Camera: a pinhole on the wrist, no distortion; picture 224 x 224 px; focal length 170.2 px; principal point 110.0 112.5 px. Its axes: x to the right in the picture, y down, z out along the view. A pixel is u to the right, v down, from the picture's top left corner.
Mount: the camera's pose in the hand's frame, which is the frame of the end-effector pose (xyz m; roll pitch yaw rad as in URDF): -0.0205 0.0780 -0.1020 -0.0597 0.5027 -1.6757
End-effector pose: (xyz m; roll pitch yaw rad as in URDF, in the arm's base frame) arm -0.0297 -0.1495 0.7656 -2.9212 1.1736 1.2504
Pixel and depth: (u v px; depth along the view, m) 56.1 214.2 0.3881
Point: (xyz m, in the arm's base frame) -0.1597 -0.2800 0.4523
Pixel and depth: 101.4 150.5 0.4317
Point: -0.2608 -0.2808 0.5946
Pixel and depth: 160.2 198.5 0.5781
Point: -0.4700 -0.1086 0.4419
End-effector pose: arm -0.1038 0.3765 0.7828 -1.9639 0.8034 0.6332
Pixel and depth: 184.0 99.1 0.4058
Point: -0.1870 0.6381 0.9575
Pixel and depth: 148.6 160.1 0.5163
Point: -0.1697 0.7910 0.8054
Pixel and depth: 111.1 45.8 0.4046
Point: -0.3673 0.5312 0.9093
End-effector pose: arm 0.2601 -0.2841 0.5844 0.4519 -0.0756 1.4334
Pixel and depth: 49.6 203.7 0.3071
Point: 0.3601 -0.1556 0.7901
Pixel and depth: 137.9 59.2 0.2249
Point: 0.3334 -0.3904 0.6246
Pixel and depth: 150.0 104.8 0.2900
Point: 0.4139 -0.3470 0.6362
